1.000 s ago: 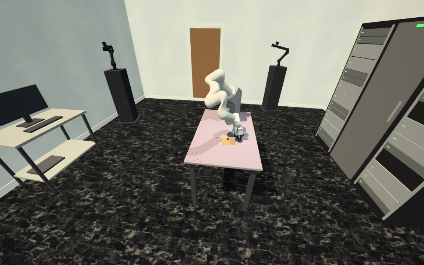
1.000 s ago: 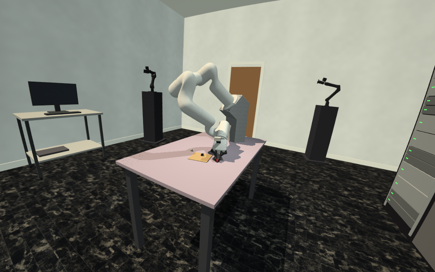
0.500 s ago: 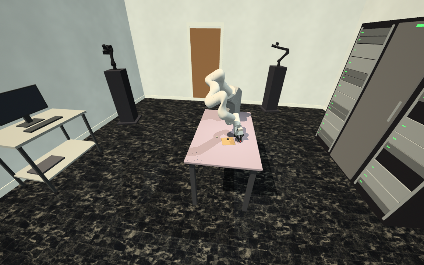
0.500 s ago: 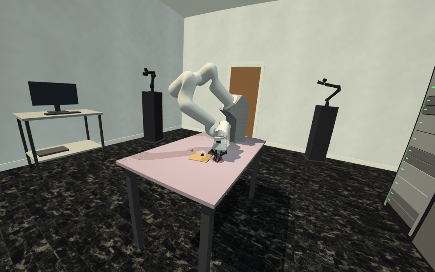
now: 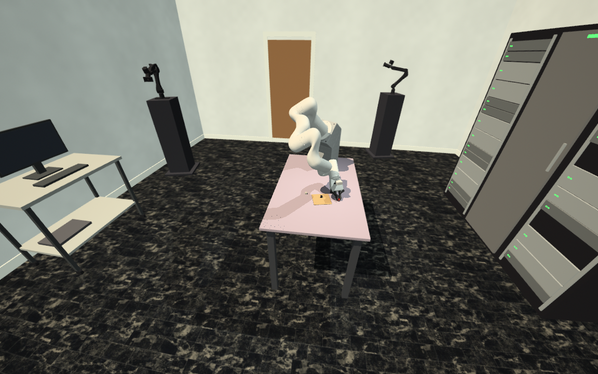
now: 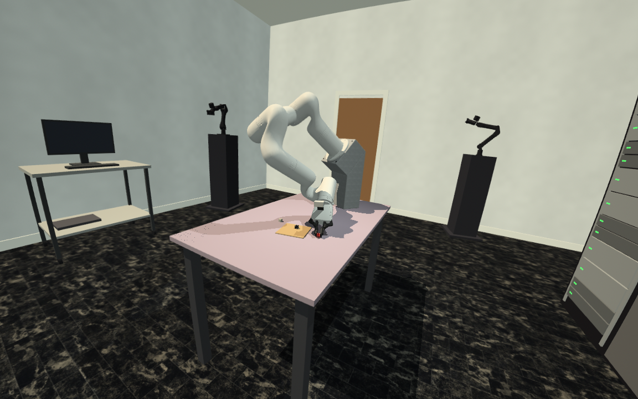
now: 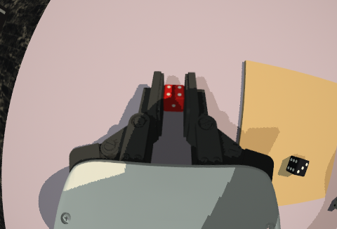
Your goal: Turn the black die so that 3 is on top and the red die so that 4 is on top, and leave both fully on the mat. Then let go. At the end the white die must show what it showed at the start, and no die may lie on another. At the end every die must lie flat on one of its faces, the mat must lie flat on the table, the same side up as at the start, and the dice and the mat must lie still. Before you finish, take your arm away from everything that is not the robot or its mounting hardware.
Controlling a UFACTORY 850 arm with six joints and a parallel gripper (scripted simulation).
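My hand is 130 mm to the left of the black die, 50 mm past it and 10 mm above it. The rest, counted from my hand: mat (130 mm to the right, 20 mm below, 20 mm behind); red die (20 mm below, 10 mm ahead); white die (240 mm to the right, 110 mm behind, 20 mm below).
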